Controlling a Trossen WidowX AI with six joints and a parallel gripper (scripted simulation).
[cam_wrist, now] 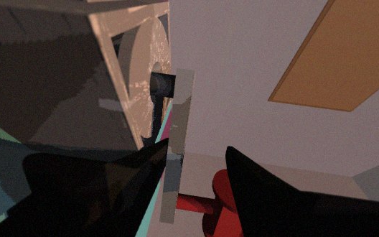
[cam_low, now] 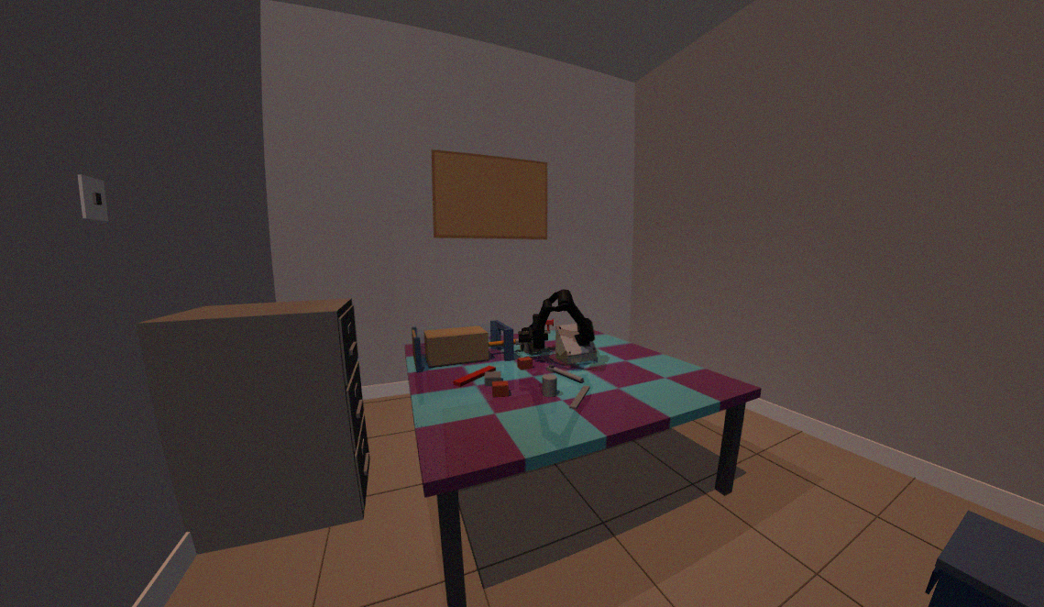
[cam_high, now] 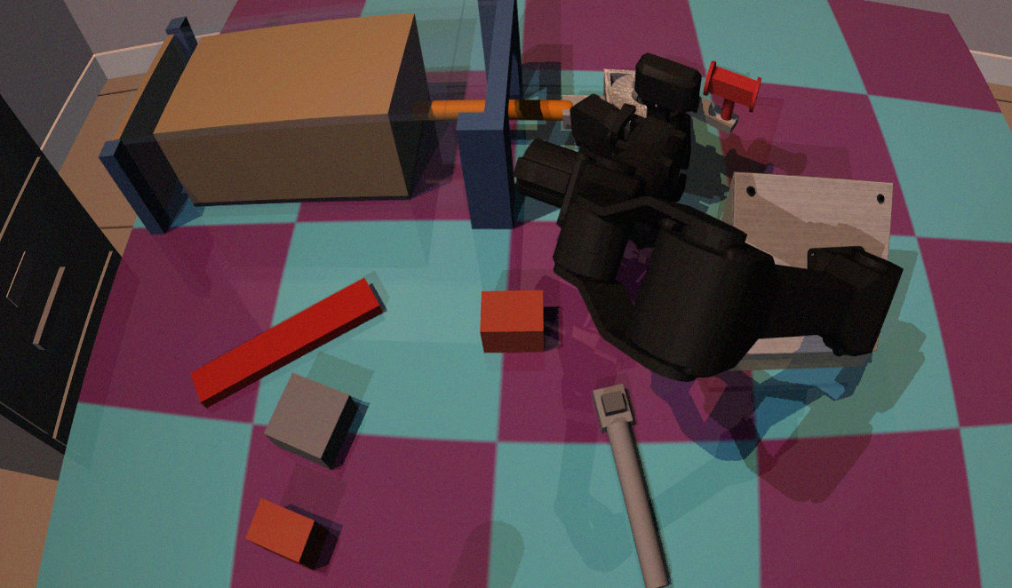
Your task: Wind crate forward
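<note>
The grey crank handle lies 1 cm to the left of my gripper tip, 1 cm below it and 1 cm behind it. The rest, counted from my gripper tip: blue steel frame (20 cm ahead, 3 cm to the right, 2 cm below); then red knob (4 cm to the left, 4 cm behind, 2 cm above); then grey winch (10 cm below, 3 cm to the right, 3 cm ahead).
</note>
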